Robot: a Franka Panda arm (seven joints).
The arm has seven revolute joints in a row. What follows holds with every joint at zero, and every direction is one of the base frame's.
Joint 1 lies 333 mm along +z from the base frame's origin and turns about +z.
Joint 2 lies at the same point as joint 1 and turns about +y.
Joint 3 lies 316 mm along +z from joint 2 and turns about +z.
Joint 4 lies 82.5 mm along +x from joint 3 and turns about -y.
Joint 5 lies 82.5 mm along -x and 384 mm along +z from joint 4 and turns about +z.
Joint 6 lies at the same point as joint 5 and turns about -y.
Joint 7 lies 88 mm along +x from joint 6 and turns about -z.
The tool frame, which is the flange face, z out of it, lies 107 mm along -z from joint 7; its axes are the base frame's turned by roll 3.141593, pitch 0 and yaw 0 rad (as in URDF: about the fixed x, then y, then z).
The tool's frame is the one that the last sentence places.
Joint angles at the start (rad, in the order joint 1, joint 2, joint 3, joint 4, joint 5, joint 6, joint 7):
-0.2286, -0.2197, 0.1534, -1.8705, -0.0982, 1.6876, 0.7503
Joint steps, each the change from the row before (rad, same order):
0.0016, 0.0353, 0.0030, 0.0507, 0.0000, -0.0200, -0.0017
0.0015, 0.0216, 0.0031, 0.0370, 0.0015, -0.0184, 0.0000
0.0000, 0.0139, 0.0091, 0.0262, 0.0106, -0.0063, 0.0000
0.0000, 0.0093, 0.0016, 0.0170, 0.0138, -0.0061, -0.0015
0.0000, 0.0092, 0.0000, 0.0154, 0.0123, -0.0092, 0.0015
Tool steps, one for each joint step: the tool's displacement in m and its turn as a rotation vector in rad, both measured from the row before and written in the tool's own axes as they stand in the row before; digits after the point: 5 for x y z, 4 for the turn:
0.00704, -0.00755, -0.00488, 0.0010, -0.0059, -0.0056
0.00350, -0.00493, -0.00521, 0.0016, -0.0046, -0.0034
-0.00013, -0.00676, -0.00524, 0.0133, -0.0028, -0.0073
0.00088, -0.00305, -0.00280, 0.0123, -0.0089, -0.0017
0.00117, -0.00205, -0.00171, 0.0082, -0.0115, 0.0025

